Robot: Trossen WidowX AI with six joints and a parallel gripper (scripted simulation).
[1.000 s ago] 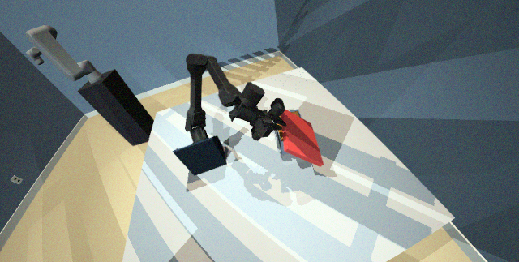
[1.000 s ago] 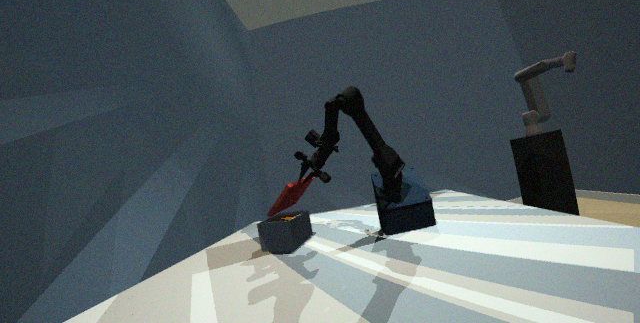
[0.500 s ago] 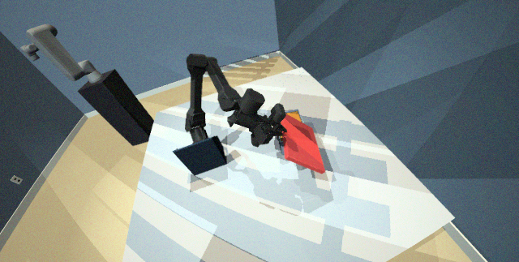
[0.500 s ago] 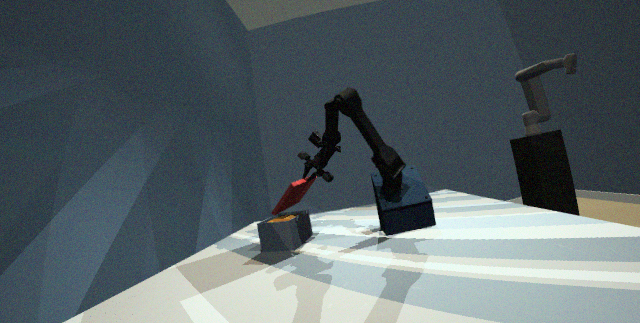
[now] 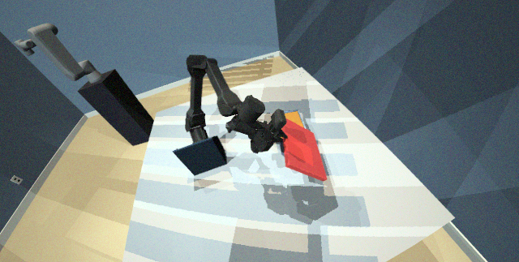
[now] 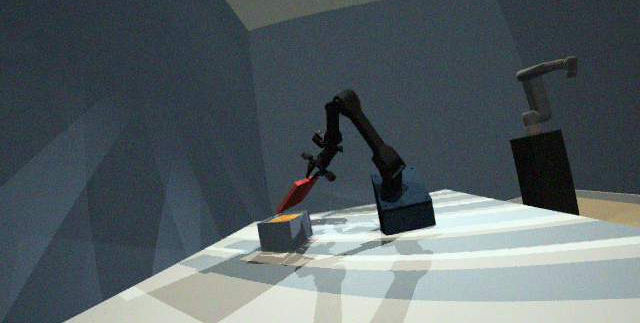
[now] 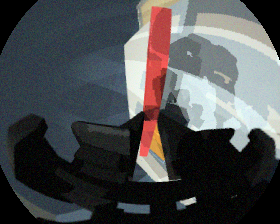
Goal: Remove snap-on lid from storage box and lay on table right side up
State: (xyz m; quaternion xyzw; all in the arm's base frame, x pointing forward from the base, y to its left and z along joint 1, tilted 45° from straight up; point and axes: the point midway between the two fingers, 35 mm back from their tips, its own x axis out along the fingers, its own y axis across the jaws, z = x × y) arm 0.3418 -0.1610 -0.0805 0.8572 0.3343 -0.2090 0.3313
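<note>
Now: the red lid 60 mm ahead of my gripper tip, 20 mm to the right of it and 50 mm below it. From my gripper tip the other things lie so: storage box 80 mm ahead, 180 mm to the left, 180 mm below.
</note>
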